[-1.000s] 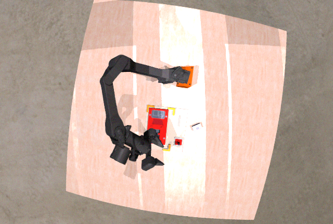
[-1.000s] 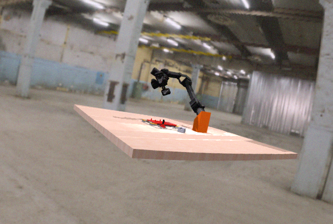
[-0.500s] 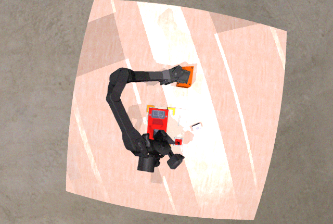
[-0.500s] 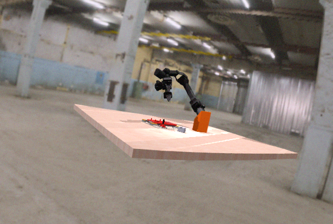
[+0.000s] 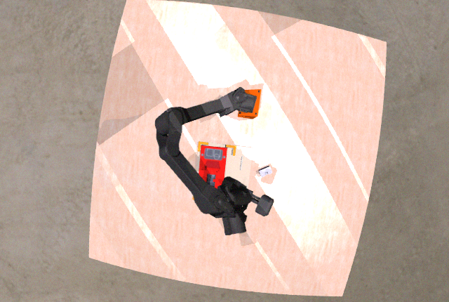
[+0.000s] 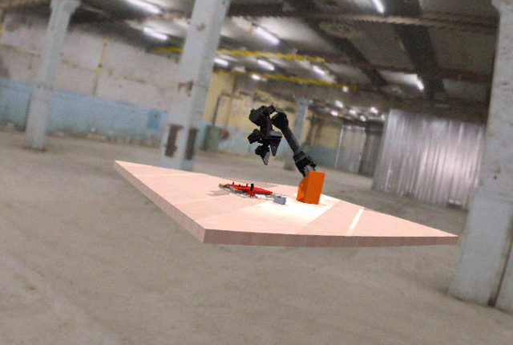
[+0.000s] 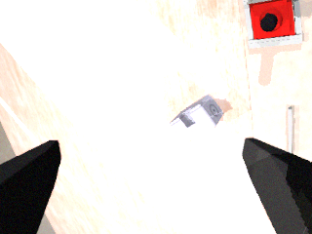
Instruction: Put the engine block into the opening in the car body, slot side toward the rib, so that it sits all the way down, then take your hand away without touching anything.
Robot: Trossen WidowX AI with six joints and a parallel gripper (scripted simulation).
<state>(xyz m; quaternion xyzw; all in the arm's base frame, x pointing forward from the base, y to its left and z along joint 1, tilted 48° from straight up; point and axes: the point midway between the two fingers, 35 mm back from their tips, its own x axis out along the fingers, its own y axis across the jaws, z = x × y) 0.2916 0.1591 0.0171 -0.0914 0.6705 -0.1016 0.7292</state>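
The grey engine block lies 7 cm behind my gripper tip, 4 cm to the left of it and 16 cm below it.
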